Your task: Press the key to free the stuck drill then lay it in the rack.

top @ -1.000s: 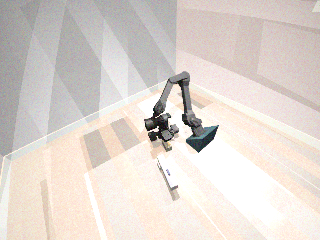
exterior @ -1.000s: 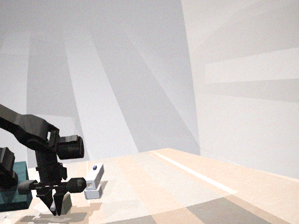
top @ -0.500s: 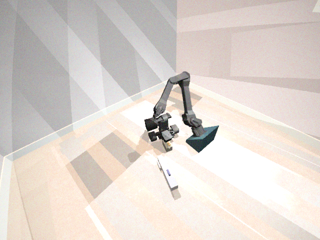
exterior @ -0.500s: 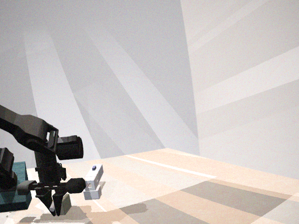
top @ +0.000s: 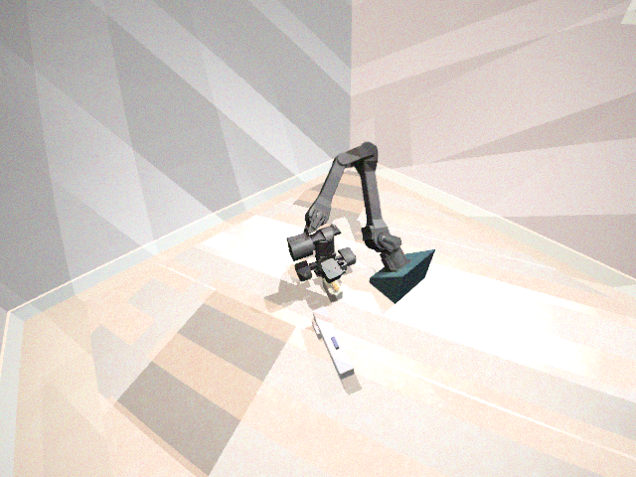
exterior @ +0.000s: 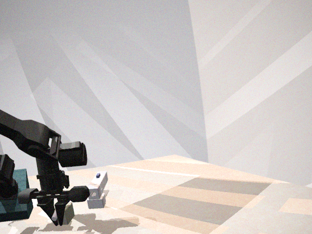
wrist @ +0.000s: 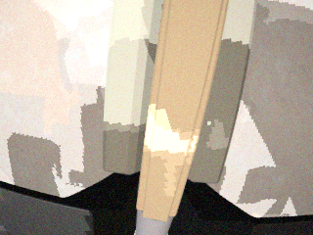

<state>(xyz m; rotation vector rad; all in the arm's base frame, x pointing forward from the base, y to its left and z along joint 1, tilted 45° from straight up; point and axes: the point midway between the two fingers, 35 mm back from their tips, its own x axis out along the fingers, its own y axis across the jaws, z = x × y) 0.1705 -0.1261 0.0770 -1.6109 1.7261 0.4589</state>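
The drill lies 5 cm above my gripper tip, 4 cm to the left of it and 1 cm ahead of it. From my gripper tip the other things lie so: v-shaped rack (5 cm to the left, 1 cm ahead, 1 cm above); bluish key (22 cm to the left, 13 cm ahead, 5 cm above); housing block (19 cm to the left, 13 cm ahead, 4 cm above).
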